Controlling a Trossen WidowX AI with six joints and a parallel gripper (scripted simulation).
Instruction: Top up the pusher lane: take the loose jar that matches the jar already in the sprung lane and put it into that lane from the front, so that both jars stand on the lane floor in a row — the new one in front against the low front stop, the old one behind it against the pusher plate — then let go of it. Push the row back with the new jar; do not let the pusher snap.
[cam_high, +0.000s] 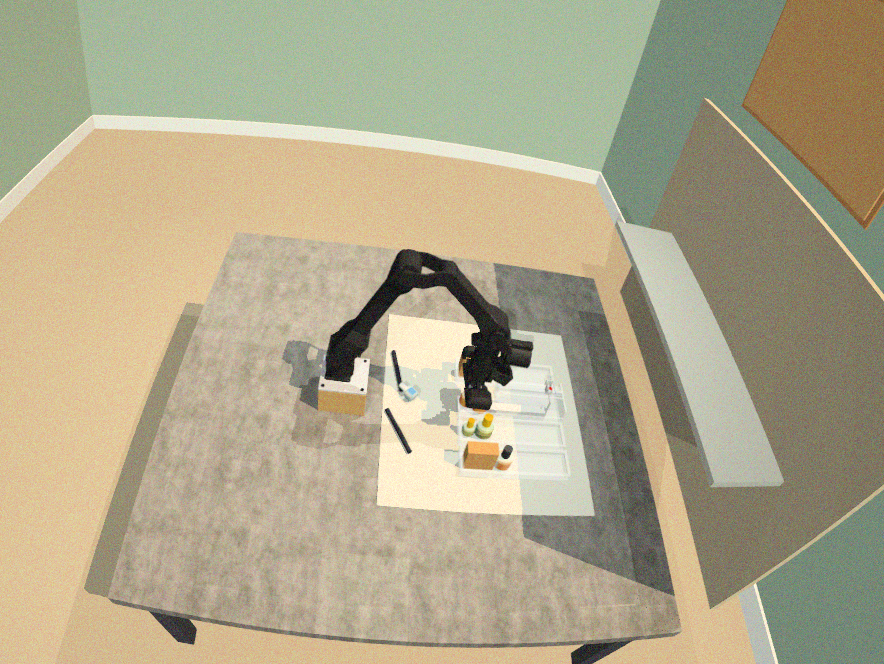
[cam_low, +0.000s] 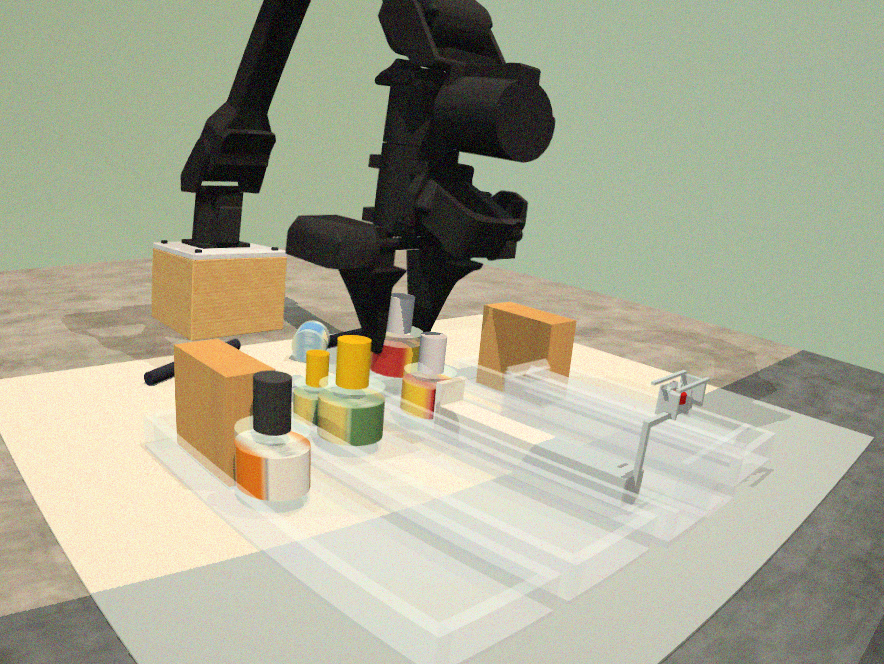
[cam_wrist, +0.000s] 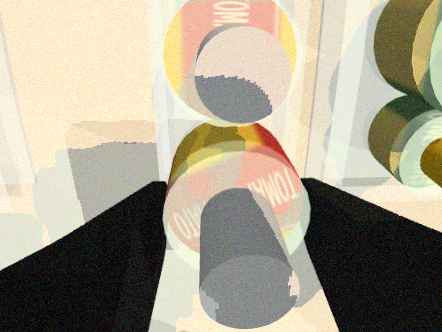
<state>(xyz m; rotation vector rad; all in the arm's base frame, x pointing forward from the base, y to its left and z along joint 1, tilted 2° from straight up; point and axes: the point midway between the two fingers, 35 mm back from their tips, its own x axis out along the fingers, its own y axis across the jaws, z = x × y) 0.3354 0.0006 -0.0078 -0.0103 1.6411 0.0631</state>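
My gripper tip is 15 cm short of the clear sprung lane, 3 cm to the right of it and 3 cm above it.
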